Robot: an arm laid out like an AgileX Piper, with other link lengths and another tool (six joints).
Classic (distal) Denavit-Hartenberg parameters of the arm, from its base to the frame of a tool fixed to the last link. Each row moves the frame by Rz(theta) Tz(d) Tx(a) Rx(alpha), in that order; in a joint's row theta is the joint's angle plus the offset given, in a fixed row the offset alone. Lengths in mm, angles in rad.
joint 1: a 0; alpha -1.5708; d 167.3; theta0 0
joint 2: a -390.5; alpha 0; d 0; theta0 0.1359
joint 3: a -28.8; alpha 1.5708; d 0; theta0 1.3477
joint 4: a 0; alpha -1.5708; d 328.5; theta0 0
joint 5: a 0; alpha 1.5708; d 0; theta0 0
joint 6: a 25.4; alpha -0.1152; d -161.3; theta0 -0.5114
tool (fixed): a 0; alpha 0; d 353.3; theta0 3.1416
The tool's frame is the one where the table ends.
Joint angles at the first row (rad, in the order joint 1, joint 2, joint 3, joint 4, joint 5, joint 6):
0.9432, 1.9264, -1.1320, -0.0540, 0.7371, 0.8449
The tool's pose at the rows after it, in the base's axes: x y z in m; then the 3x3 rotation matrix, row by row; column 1 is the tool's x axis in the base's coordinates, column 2 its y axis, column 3 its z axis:
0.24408, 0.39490, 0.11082; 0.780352, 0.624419, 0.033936; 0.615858, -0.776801, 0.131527; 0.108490, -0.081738, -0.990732
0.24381, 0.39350, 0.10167; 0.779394, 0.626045, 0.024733; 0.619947, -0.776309, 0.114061; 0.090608, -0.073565, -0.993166
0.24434, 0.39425, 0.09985; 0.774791, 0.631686, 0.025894; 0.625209, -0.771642, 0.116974; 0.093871, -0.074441, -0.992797
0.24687, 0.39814, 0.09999; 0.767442, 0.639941, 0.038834; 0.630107, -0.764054, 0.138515; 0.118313, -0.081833, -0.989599
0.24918, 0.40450, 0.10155; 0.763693, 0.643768, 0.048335; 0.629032, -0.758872, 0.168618; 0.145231, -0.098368, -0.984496
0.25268, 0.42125, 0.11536; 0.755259, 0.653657, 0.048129; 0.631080, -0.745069, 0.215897; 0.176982, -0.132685, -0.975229
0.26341, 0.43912, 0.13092; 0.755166, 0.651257, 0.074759; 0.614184, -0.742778, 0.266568; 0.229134, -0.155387, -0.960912
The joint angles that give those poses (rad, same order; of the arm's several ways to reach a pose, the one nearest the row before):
0.9433, 1.9630, -1.1320, -0.0914, 0.7332, 0.8534
0.9433, 1.9826, -1.1320, -0.0958, 0.7332, 0.8534
0.9433, 1.9866, -1.1320, -0.0958, 0.7254, 0.8468
0.9433, 1.9865, -1.1320, -0.0958, 0.6991, 0.8393
0.9432, 1.9865, -1.1357, -0.0831, 0.6716, 0.8283
0.9471, 1.9848, -1.1791, -0.0393, 0.6753, 0.7891
0.9471, 1.9848, -1.2297, -0.0262, 0.6681, 0.7891

